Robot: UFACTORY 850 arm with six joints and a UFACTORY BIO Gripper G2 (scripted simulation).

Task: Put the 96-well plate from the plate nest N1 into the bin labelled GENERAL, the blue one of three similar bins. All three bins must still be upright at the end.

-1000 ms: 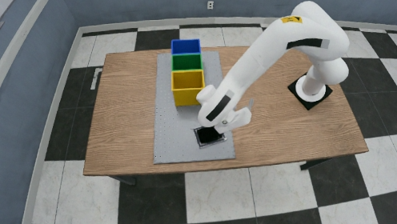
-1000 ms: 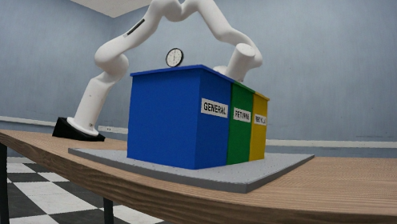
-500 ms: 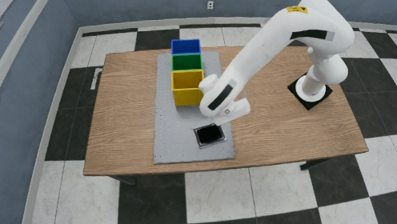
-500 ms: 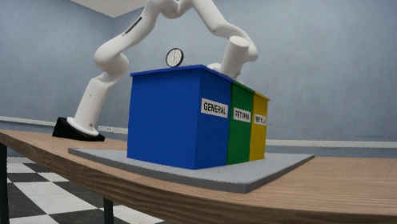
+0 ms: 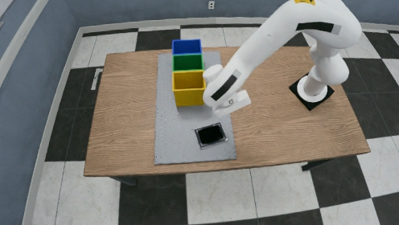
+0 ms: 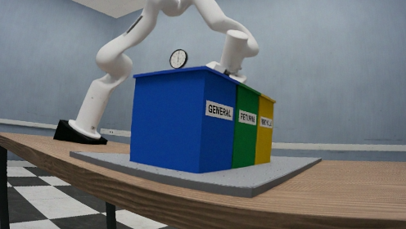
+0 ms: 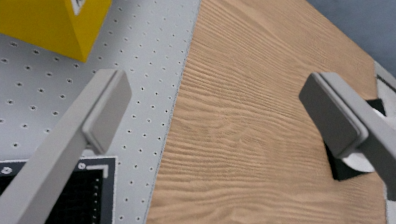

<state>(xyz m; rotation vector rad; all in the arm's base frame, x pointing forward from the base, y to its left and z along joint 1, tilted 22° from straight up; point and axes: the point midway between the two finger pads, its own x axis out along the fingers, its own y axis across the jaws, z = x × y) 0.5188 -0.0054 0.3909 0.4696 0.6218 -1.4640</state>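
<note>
Right now my hand is 210 mm above the black 96-well plate, 110 mm to the right of it and 110 mm short of it. From my hand the other things lie so: green bin (300 mm to the right, 160 mm ahead, 140 mm below); then plate nest N1 (220 mm below, 110 mm to the left, 110 mm ahead); then yellow bin (180 mm ahead, 170 mm to the right, 140 mm below).
</note>
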